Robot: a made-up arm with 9 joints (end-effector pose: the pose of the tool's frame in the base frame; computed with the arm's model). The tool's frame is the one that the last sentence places. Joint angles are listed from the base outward.
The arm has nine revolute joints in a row. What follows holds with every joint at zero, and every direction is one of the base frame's.
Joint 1 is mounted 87 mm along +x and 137 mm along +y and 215 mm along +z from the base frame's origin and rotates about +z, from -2.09 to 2.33 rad.
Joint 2 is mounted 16 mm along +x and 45 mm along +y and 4 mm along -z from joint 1 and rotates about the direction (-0.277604, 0.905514, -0.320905), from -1.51 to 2.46 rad.
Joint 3 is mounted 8 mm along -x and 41 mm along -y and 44 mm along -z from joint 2 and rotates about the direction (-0.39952, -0.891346, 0.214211), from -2.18 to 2.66 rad.
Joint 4 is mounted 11 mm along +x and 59 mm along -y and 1 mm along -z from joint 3 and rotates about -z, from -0.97 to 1.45 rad.
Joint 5 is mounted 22 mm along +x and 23 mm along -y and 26 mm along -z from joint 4 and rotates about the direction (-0.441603, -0.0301, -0.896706), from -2.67 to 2.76 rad.
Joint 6 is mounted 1 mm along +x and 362 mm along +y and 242 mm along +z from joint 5 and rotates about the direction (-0.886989, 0.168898, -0.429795), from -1.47 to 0.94 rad.
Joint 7 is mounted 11 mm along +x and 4 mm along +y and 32 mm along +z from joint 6 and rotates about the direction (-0.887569, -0.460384, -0.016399), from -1.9 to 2.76 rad.
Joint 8 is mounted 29 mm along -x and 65 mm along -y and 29 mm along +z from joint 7 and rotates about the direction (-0.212, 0.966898, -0.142), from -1.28 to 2.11 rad.
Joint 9 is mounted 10 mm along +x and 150 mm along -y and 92 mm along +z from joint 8 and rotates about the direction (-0.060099, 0.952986, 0.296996), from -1.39 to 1.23 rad.
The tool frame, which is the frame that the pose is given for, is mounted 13 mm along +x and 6 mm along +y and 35 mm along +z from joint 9; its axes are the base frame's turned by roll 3.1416, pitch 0 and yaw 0 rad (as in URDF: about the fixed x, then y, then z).
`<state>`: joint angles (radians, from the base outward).
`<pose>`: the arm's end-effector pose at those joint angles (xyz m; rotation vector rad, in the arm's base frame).
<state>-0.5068 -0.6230 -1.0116 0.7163 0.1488 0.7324 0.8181 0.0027 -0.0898</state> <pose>0.6607 0.0166 0.5212 1.7632 -0.7256 -1.1289</pose>
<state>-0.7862 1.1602 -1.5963 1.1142 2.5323 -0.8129 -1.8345 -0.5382 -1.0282</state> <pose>-0.0839 0.2233 0.6128 0.6376 -0.2884 -0.3387</pose>
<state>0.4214 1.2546 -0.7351 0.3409 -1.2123 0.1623 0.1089 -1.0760 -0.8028</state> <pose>0.4042 -0.0511 0.4333 -2.6120 1.0022 -0.6032</pose>
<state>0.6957 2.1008 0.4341 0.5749 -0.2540 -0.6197 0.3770 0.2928 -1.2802</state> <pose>0.3028 0.3927 0.1799 2.1672 0.2716 0.2545</pose>
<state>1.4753 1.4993 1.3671 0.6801 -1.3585 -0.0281 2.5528 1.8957 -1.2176</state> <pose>-0.2855 -0.1500 0.6641 1.1180 0.3868 2.8846</pose>
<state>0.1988 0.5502 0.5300 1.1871 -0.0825 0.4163 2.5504 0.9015 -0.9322</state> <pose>0.4698 0.5289 0.2420 -0.3057 -0.0053 0.1375</pose>
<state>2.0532 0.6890 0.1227 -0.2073 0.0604 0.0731 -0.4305 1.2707 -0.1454</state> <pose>-0.1196 0.2816 0.3142 0.8396 1.0389 -0.7291</pose>
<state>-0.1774 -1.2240 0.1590 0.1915 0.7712 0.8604 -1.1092 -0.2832 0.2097</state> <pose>-0.0854 0.2636 0.4062 -1.6796 0.9387 -0.9230</pose>
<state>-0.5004 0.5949 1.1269 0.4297 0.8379 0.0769 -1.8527 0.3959 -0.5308</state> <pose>0.3046 0.0965 0.2149 -1.7127 1.2011 -0.8617</pose>
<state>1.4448 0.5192 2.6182 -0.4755 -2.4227 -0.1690 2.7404 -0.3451 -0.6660</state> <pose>0.0551 -0.2371 0.7100 1.7760 -0.7144 0.3644</pose>
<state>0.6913 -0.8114 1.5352 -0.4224 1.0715 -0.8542 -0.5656 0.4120 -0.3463</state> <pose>-0.1204 0.1645 0.3150 -0.8931 -1.2237 -2.0174</pose>
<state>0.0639 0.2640 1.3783 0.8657 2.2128 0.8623 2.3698 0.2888 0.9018</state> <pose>0.3197 -0.3194 0.6489 -0.9046 -1.2204 -2.4825</pose>
